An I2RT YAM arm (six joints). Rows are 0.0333 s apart.
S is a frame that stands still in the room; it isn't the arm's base.
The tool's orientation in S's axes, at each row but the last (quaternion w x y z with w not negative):
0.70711 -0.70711 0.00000 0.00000
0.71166 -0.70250 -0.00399 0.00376
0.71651 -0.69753 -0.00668 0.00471
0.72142 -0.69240 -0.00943 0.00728
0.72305 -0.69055 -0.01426 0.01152
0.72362 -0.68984 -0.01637 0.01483
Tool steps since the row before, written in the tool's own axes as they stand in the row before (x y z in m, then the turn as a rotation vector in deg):
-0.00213 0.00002 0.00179 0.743 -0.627 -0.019
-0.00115 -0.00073 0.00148 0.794 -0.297 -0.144
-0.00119 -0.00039 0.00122 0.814 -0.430 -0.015
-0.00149 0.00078 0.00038 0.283 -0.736 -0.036
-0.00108 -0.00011 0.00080 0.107 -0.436 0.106
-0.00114 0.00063 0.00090 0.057 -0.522 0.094
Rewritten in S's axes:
-0.00213 0.00179 -0.00002 0.743 -0.019 0.627
-0.00117 0.00146 0.00075 0.795 -0.139 0.295
-0.00121 0.00119 0.00042 0.813 -0.013 0.432
-0.00150 0.00038 -0.00077 0.282 -0.060 0.735
-0.00111 0.00075 0.00014 0.102 0.090 0.441
-0.00118 0.00088 -0.00059 0.052 0.071 0.526

